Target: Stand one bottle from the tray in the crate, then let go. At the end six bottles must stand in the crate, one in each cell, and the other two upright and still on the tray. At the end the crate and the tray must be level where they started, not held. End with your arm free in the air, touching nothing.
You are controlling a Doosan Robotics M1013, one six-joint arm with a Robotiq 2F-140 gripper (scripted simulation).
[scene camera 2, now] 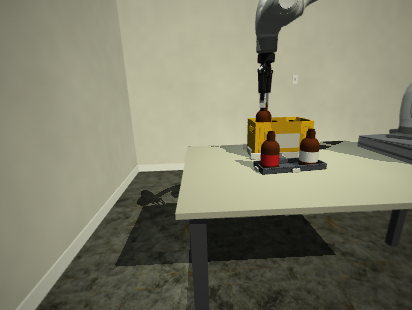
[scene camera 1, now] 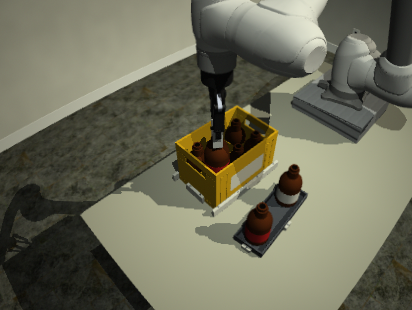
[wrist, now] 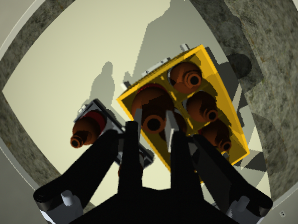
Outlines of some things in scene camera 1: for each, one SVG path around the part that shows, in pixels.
My gripper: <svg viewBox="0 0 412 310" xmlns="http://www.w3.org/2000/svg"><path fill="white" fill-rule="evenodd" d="M201 70L201 82L209 90L211 104L210 130L211 136L213 135L213 148L223 148L226 109L225 87L233 82L233 70L226 74L208 74Z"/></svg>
A yellow crate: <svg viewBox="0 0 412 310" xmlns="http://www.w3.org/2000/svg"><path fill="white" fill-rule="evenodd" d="M233 110L225 112L223 139L226 141L230 152L233 151L233 145L225 140L225 132L231 126L231 121L234 118L240 119L241 127L246 133L246 140L250 138L251 133L254 131L254 129L245 124L246 120L264 130L265 136L261 134L261 140L263 141L218 173L212 171L190 153L195 142L200 142L203 145L203 150L205 150L208 141L211 139L211 121L175 142L180 180L185 184L190 183L204 196L204 201L213 209L273 162L275 147L265 129L251 117Z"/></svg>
A tray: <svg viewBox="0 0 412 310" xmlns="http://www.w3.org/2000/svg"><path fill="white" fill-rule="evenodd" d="M308 193L301 190L296 204L291 207L284 207L275 199L277 185L263 201L267 204L273 217L273 224L267 242L263 245L252 246L245 239L246 222L234 234L234 240L241 245L245 244L252 249L251 252L261 258L306 200L305 198L307 198Z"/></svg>
